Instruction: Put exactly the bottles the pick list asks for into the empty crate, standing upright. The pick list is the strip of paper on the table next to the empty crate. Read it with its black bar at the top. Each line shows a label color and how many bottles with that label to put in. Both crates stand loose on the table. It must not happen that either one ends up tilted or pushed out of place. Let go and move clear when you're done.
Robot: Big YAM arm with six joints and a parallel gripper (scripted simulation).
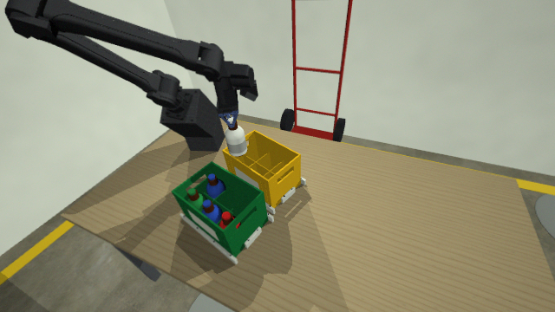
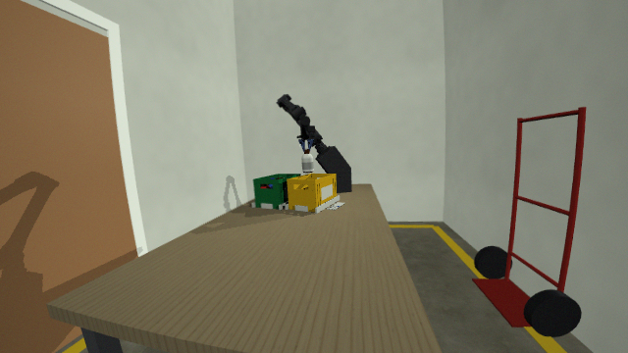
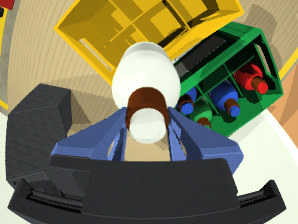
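My gripper is now 6 cm above the white-labelled bottle. From my hand the other things lie so: green crate (25 cm below, 19 cm to the right); then green-label bottle (24 cm below, 21 cm to the right, 10 cm behind); then yellow crate (25 cm below, 8 cm ahead, 4 cm to the left).
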